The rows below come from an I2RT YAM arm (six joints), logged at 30 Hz.
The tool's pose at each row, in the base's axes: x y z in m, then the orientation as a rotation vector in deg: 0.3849, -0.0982, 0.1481, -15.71, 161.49, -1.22; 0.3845, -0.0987, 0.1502, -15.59, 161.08, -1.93; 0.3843, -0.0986, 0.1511, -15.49, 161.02, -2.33; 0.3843, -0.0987, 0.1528, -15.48, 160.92, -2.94; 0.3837, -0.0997, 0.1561, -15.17, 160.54, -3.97; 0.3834, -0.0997, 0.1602, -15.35, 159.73, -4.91; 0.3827, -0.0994, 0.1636, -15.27, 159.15, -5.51; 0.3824, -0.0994, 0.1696, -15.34, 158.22, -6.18; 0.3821, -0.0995, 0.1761, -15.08, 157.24, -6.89
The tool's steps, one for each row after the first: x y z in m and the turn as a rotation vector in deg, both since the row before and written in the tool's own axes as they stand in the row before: -0.0002, -0.0005, -0.0021, 0.54, -0.36, -0.02; -0.0001, 0.0001, -0.0009, 0.29, -0.04, 0.02; -0.0005, -0.0002, -0.0016, 0.43, -0.05, -0.07; -0.0003, -0.0011, -0.0033, 0.78, -0.31, 0.08; -0.0010, -0.0003, -0.0040, 0.71, -0.71, -0.27; -0.0005, 0.0001, -0.0034, 0.48, -0.52, -0.04; -0.0017, -0.0005, -0.0057, 0.55, -0.85, -0.17; -0.0020, -0.0008, -0.0062, 0.64, -0.91, 0.06
